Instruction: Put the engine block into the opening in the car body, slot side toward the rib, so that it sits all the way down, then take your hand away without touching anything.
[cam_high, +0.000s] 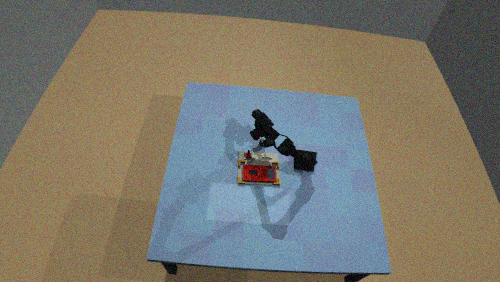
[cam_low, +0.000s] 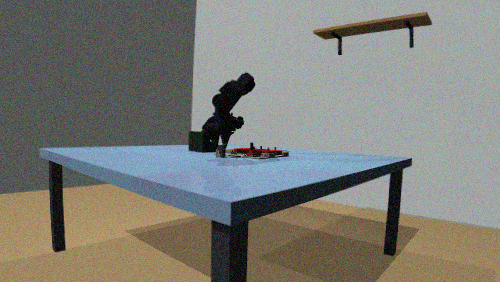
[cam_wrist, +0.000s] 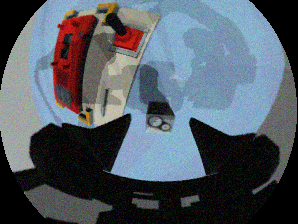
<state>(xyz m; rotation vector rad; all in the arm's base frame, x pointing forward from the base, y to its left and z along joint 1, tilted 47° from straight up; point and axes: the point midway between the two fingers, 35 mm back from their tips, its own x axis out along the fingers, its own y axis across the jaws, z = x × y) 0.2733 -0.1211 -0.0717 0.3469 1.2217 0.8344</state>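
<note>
Now: gripper tip 1 cm past the engine block, 1 cm to the right of it and 1 cm above it.
</note>
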